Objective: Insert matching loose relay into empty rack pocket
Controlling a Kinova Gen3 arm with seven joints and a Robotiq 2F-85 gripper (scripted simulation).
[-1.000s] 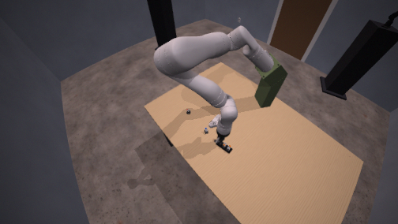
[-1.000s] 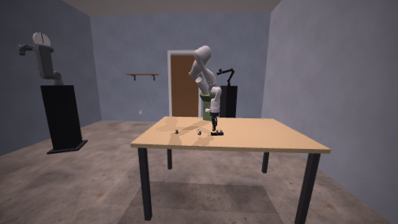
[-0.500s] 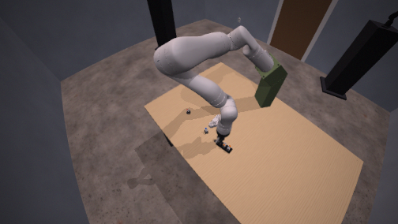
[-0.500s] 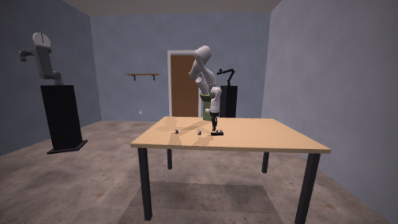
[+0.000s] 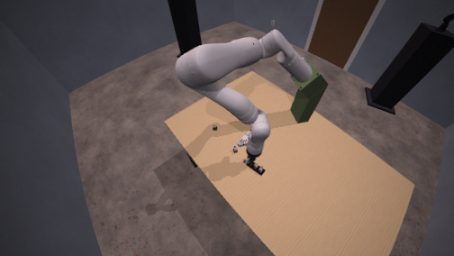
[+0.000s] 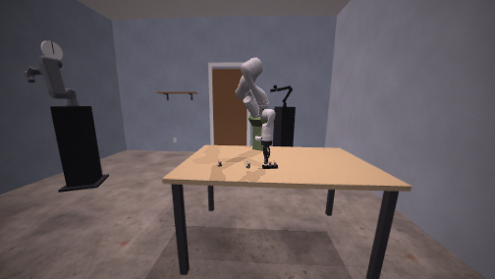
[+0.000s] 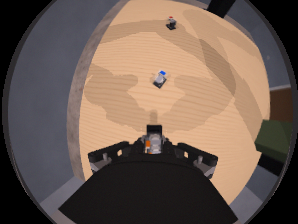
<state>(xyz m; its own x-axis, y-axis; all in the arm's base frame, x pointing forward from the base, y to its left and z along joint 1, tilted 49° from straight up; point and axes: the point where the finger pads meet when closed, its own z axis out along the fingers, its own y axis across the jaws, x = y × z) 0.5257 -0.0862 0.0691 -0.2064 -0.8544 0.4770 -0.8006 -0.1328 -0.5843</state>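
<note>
The rack is 5 cm below my hand, 3 cm to the left of it and 1 cm ahead of it.
</note>
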